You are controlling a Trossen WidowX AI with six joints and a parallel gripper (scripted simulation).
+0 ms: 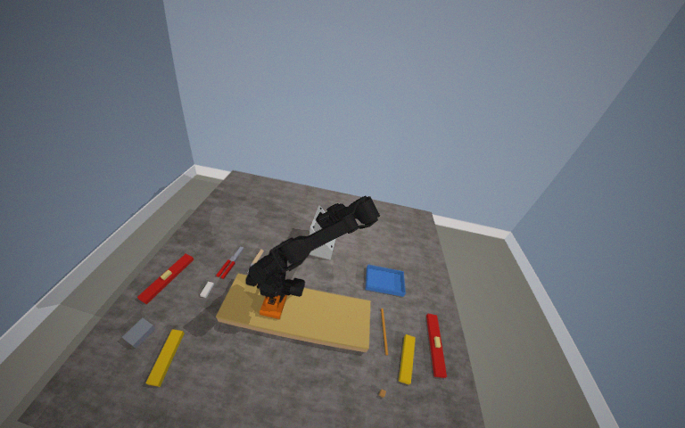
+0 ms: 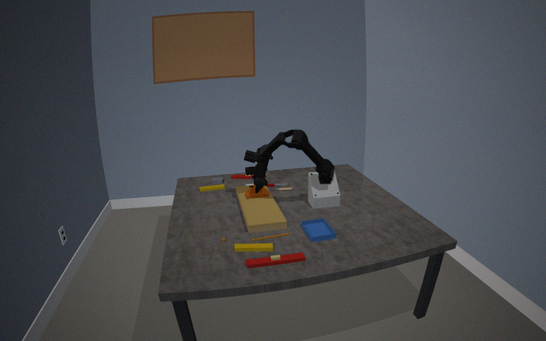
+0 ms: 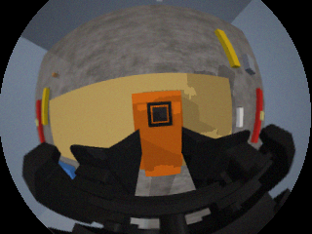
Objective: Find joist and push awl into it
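The thin orange stick is 41 cm to the left of my gripper tip, 6 cm below it and 5 cm behind it. From my gripper tip the other things lie so: wooden-handled tool: 17 cm to the right, 15 cm behind, 6 cm below; then white piece: 27 cm to the right, 6 cm below, 2 cm ahead; then orange stud finder: 2 cm above, 1 cm ahead.
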